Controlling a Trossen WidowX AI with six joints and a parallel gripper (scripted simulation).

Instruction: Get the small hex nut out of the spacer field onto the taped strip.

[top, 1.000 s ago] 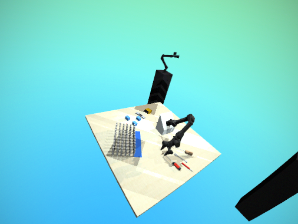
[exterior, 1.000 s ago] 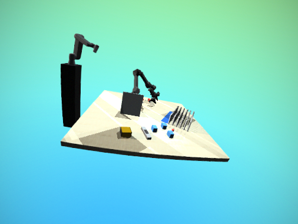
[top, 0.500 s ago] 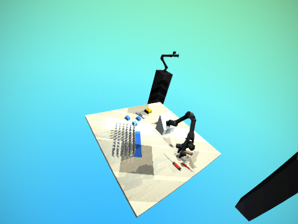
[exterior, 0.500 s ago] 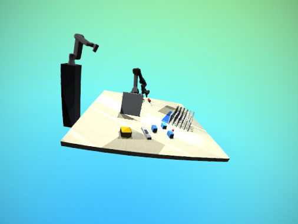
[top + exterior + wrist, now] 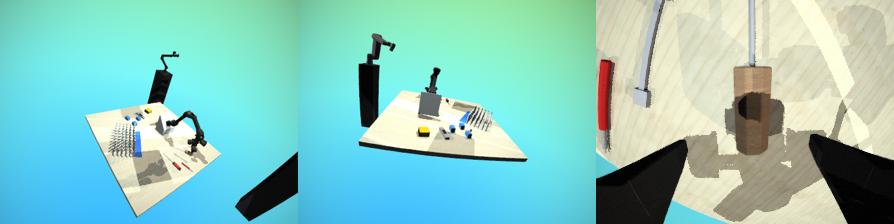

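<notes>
My gripper tip is now 90 mm to the left of the wooden-handled tool, 60 mm short of it and 60 mm above it. The rest, counted from my gripper tip: grey forked tool 140 mm ahead, 70 mm below, 10 mm to the right; blue taped strip 470 mm ahead, 400 mm to the right, 70 mm below; red tool 160 mm ahead, 140 mm to the left, 70 mm below.
</notes>
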